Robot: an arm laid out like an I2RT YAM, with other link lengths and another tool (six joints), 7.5 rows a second.
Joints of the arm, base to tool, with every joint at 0 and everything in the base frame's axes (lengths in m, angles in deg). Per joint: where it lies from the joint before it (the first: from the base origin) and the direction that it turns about. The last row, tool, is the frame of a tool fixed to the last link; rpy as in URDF.
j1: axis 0 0 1 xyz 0 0 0.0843
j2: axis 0 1 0 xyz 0.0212 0.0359 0.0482
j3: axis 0 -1 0 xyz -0.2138 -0.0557 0
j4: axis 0 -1 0 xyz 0.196 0.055 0.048
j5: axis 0 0 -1 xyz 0.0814 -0.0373 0.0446
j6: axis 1 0 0 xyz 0.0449 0 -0.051
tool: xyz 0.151 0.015 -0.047 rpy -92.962 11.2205 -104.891
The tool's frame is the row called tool.
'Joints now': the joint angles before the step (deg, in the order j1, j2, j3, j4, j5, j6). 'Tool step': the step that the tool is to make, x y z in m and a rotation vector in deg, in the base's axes. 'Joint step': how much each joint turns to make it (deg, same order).
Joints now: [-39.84, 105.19, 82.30, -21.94, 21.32, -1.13]
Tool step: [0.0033, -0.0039, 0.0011, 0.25, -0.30, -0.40]
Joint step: [-0.22, 1.37, 2.18, -0.90, -0.14, 0.43]
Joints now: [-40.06, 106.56, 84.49, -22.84, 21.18, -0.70]
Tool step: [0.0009, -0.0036, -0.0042, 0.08, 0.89, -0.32]
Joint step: [-0.02, 1.78, 1.53, -0.43, 0.57, -0.16]
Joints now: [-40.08, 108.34, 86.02, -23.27, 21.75, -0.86]
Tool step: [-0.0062, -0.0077, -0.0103, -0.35, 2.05, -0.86]
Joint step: [-0.64, 2.05, 0.21, 0.90, 1.30, -1.02]
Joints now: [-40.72, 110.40, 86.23, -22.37, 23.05, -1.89]
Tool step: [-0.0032, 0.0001, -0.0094, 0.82, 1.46, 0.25]
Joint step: [-0.24, 1.28, 0.05, -0.17, -0.08, -0.63]
